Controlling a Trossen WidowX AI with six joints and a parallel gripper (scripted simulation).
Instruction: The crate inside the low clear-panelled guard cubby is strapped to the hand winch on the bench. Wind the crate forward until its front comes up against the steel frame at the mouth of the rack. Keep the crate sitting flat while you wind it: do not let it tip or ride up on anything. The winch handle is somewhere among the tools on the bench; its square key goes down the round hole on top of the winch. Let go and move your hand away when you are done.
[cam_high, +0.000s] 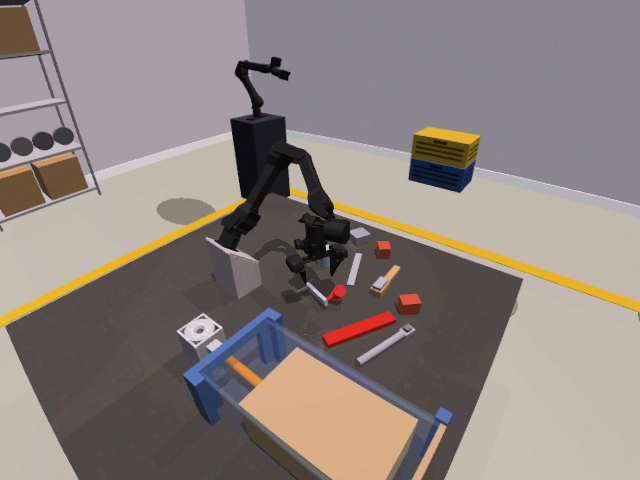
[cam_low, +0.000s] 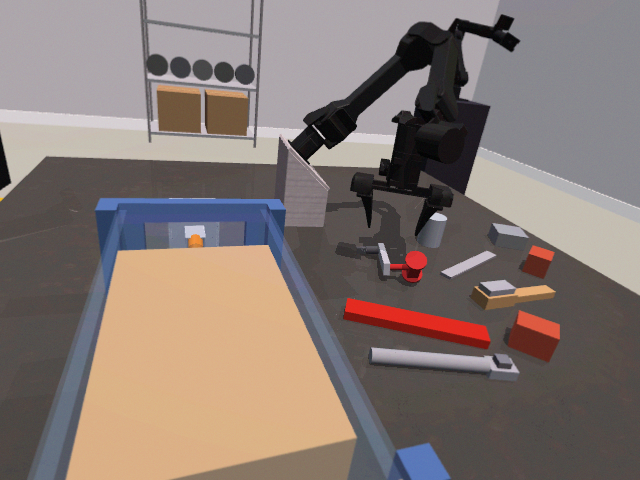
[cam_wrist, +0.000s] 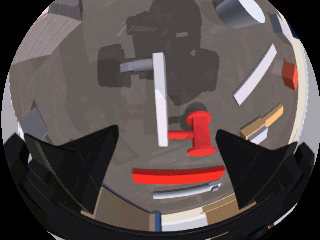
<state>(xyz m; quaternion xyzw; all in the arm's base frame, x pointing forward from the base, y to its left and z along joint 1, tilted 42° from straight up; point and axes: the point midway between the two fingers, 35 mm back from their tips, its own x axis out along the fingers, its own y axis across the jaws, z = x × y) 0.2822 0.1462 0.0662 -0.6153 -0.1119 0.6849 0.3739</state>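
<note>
Now: gripper tip 6 cm above the winch handle and 1 cm short of it. From my gripper tip the other things lie so: grey strip: 21 cm to the left, 8 cm below, 2 cm behind; then red bar: 19 cm ahead, 8 cm below, 2 cm to the right; then red knob: 5 cm below, 5 cm ahead, 2 cm to the left.
</note>
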